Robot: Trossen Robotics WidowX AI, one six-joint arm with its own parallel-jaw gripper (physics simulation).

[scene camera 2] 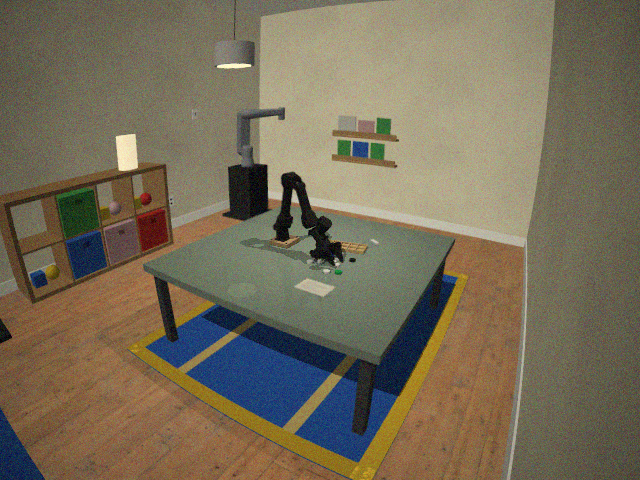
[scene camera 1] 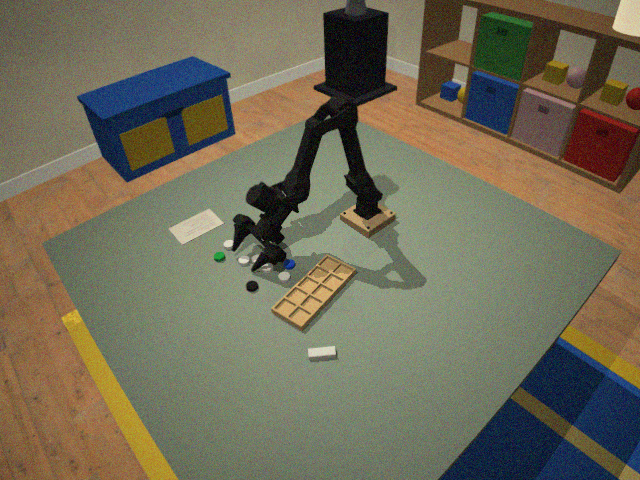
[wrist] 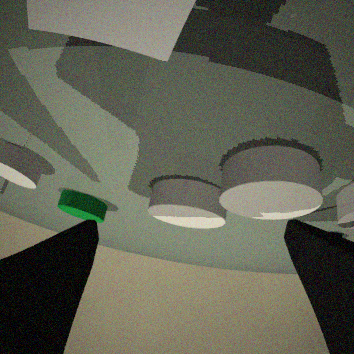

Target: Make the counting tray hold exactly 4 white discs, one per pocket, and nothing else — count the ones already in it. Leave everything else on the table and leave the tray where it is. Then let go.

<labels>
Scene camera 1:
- my gripper: 242,261
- wooden counting tray: 299,306, on the table
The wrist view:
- my gripper: 195,231
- green disc: 76,203, on the table
</labels>
